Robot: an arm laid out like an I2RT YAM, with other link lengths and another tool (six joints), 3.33 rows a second.
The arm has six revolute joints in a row. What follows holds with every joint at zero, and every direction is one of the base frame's.
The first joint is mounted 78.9 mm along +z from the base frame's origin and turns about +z.
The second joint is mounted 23.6 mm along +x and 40 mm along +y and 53.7 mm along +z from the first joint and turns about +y.
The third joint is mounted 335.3 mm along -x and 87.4 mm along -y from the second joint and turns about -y.
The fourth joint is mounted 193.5 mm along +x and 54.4 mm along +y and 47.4 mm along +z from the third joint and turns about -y.
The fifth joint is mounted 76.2 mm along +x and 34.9 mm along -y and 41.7 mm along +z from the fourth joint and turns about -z.
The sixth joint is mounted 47 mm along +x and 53.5 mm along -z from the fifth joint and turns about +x.
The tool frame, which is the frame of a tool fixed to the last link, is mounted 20 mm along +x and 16 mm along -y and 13 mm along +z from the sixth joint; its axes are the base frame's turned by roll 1.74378, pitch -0.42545 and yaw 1.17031 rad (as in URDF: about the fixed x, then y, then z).
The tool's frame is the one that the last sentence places.
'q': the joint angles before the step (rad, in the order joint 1, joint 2, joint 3, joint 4, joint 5, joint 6). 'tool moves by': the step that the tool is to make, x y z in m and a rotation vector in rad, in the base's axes. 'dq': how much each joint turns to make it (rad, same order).
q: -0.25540, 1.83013, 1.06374, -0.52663, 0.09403, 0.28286
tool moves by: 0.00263, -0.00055, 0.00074, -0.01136, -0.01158, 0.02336
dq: 0.00001, -0.00001, -0.00001, 0.01641, 0.00115, -0.02479
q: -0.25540, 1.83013, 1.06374, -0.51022, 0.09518, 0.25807
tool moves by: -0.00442, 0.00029, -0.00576, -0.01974, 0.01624, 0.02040
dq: -0.00001, -0.00001, -0.03509, 0.02707, 0.01639, -0.02634
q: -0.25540, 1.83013, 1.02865, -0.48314, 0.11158, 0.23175
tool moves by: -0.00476, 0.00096, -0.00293, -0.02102, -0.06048, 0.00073
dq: 0.00000, -0.02555, -0.07248, 0.11101, 0.00458, -0.00229
